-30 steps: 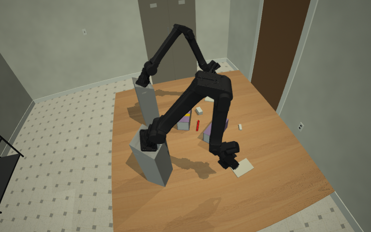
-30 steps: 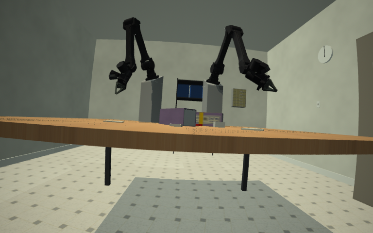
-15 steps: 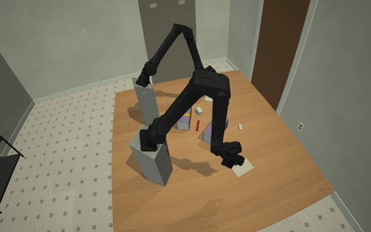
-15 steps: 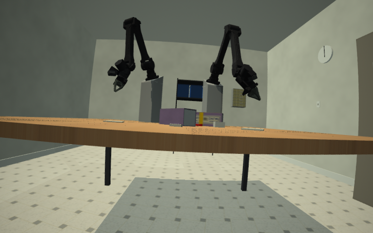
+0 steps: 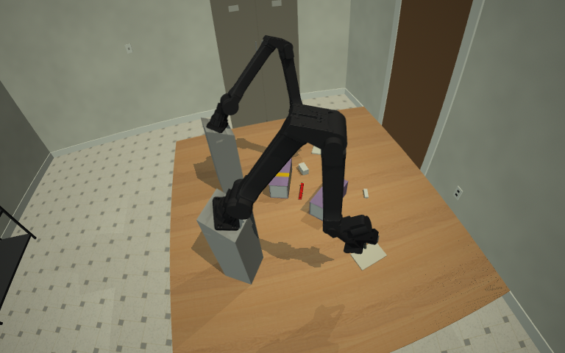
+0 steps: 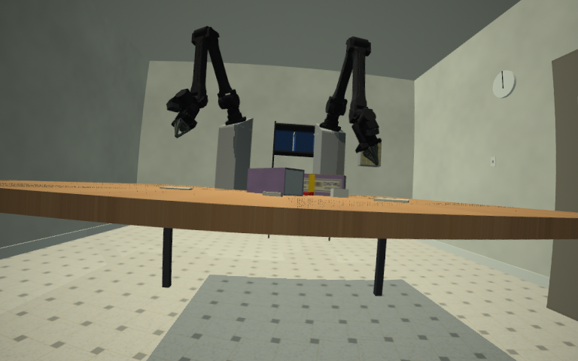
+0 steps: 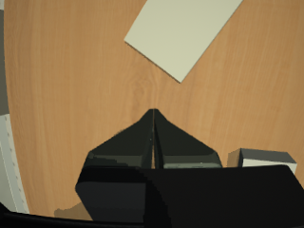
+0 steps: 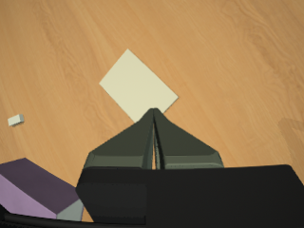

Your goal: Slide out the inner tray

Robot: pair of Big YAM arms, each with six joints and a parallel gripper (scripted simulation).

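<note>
The red stick lies 10 cm behind my right hand, 54 cm to the left of it and 21 cm below it. Also, from my right hand: cream card 10 cm ahead, 6 cm to the left, 22 cm below.
</note>
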